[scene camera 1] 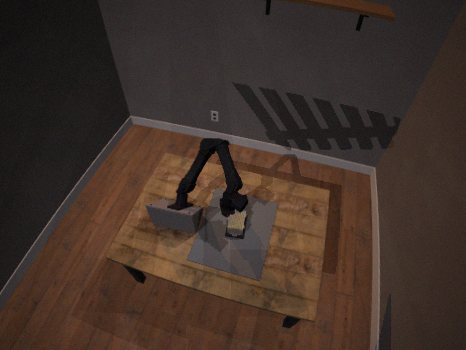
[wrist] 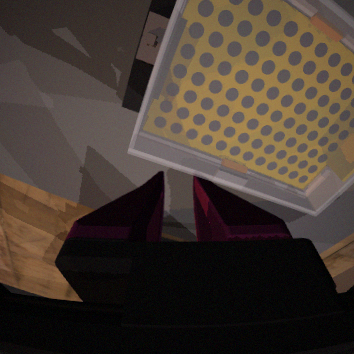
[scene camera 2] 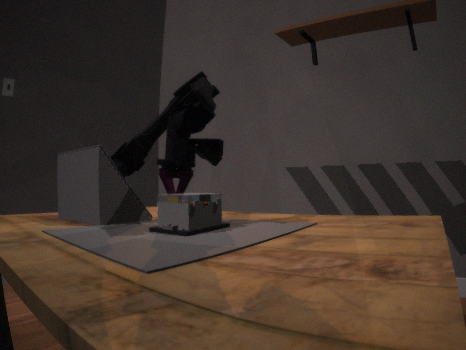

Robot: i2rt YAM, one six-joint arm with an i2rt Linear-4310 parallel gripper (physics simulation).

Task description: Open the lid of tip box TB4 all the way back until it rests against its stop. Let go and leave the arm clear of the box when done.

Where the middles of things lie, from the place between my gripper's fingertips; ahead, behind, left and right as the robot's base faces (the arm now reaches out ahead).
Labels:
Now: the lid (wrist: 251,102) 70 mm ahead of my hand, 20 mm to the right of it and 10 mm above it. Also, from my hand: grey mat (scene camera 2: 131,244): 70 mm ahead, 60 mm below, 50 mm to the right; then tip box TB4 (scene camera 2: 181,219): 70 mm ahead, 20 mm to the right, 20 mm below.

